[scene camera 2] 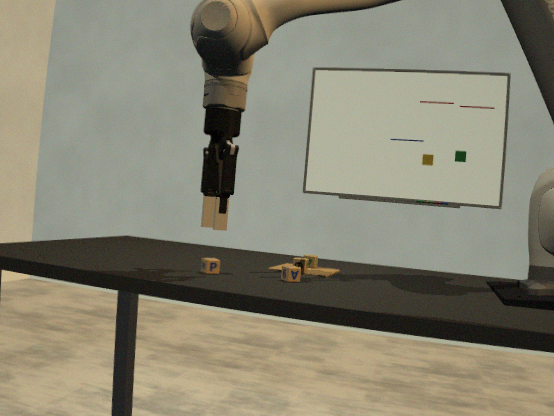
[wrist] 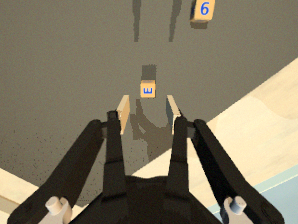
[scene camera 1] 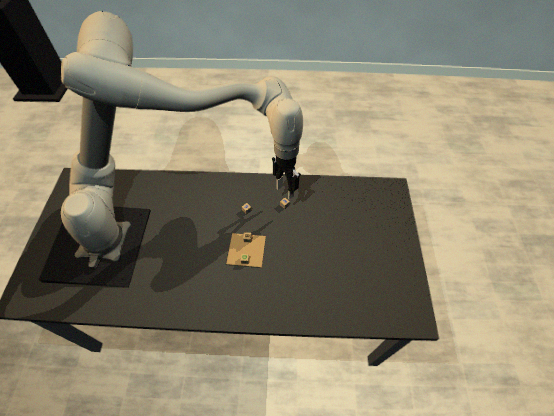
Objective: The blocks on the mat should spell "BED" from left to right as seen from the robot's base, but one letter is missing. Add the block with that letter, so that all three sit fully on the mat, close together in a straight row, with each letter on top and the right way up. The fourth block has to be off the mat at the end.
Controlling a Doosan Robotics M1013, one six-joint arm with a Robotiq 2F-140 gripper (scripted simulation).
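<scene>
A tan mat (scene camera 1: 255, 248) is part of the scene, and so is the gripper (scene camera 2: 213, 228). In the wrist view the mat is out of frame, while the gripper (wrist: 147, 103) is visible.
</scene>
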